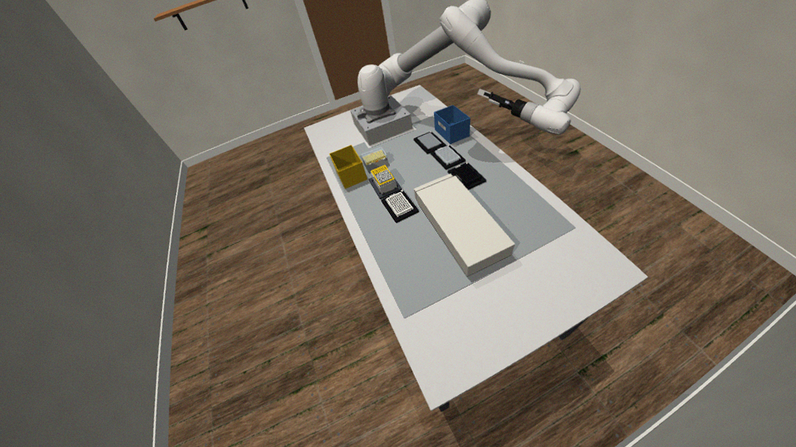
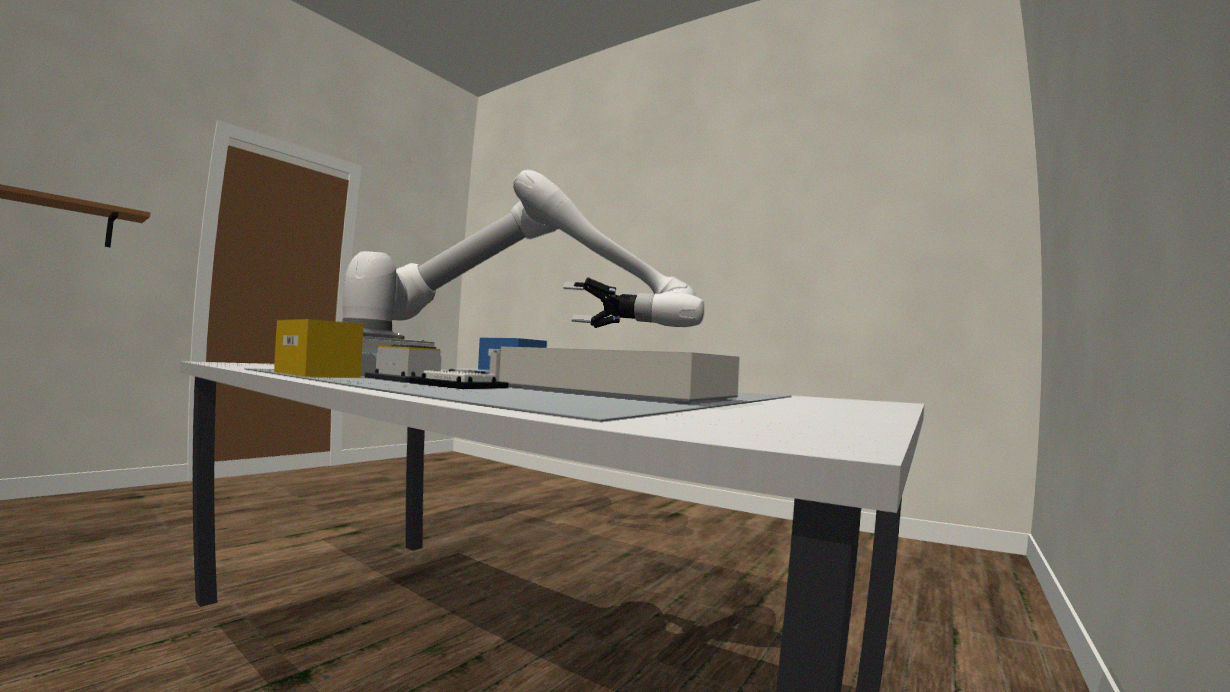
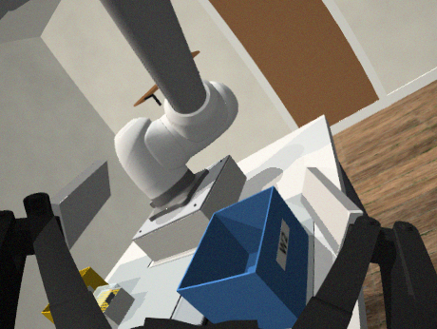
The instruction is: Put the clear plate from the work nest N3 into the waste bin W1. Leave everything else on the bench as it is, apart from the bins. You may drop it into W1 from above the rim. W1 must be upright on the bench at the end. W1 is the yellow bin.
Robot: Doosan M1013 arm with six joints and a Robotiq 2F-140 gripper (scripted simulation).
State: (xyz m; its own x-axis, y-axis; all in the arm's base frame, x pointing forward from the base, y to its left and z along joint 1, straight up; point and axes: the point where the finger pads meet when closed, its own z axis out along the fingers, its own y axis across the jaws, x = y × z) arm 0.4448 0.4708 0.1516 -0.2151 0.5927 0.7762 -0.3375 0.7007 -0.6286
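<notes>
Right now the clear plate is 26 cm to the right of my hand, 23 cm below it and 6 cm ahead of it. Also, from my hand: yellow tip rack 64 cm to the right, 19 cm below, 8 cm ahead; then blue bin 21 cm below, 13 cm to the right, 13 cm behind; then long box 44 cm ahead, 43 cm to the right, 22 cm below.
</notes>
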